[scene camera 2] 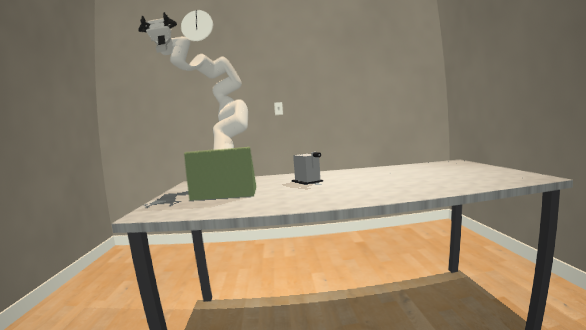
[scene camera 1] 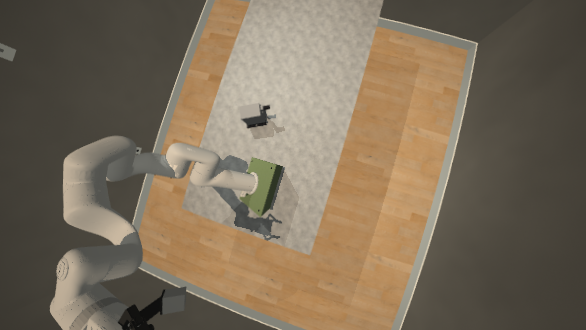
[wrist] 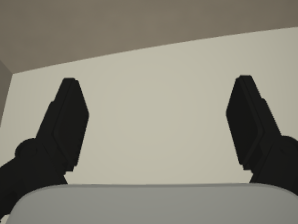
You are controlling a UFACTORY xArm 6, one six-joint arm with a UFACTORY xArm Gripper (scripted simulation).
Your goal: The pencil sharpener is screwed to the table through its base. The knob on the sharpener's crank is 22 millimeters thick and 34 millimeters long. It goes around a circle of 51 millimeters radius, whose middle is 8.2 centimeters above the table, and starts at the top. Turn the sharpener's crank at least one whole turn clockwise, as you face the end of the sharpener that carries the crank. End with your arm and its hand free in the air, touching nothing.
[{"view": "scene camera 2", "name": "my gripper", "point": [153, 16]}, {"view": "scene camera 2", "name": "grey pencil sharpener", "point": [304, 174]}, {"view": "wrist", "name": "my gripper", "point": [156, 95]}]
